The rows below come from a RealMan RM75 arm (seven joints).
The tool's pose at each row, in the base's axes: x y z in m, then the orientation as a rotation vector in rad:
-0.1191, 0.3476, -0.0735, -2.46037, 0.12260, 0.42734
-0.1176, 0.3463, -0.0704, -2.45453, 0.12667, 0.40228
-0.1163, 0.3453, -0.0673, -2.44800, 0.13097, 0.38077
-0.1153, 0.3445, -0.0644, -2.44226, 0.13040, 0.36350
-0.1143, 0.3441, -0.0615, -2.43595, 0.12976, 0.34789
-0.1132, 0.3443, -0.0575, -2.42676, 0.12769, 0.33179
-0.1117, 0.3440, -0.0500, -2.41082, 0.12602, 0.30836
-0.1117, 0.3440, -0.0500, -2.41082, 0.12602, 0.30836
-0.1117, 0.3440, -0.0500, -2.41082, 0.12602, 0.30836
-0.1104, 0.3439, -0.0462, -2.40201, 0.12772, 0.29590
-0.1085, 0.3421, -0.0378, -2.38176, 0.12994, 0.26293
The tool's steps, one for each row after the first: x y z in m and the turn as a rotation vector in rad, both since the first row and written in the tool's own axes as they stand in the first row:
0.0004, -0.0010, -0.0035, 0.01006, 0.01770, -0.00417
0.0005, -0.0023, -0.0068, 0.02010, 0.03293, -0.00730
0.0005, -0.0035, -0.0097, 0.02823, 0.04416, -0.01275
0.0005, -0.0050, -0.0124, 0.03659, 0.05416, -0.01787
0.0002, -0.0077, -0.0156, 0.04766, 0.06379, -0.02444
-0.0009, -0.0120, -0.0218, 0.06629, 0.07786, -0.03329
-0.0009, -0.0120, -0.0218, 0.06629, 0.07786, -0.03329
-0.0009, -0.0120, -0.0218, 0.06629, 0.07786, -0.03329
-0.0009, -0.0144, -0.0251, 0.07669, 0.08598, -0.03615
-0.0020, -0.0181, -0.0329, 0.10083, 0.10754, -0.04509

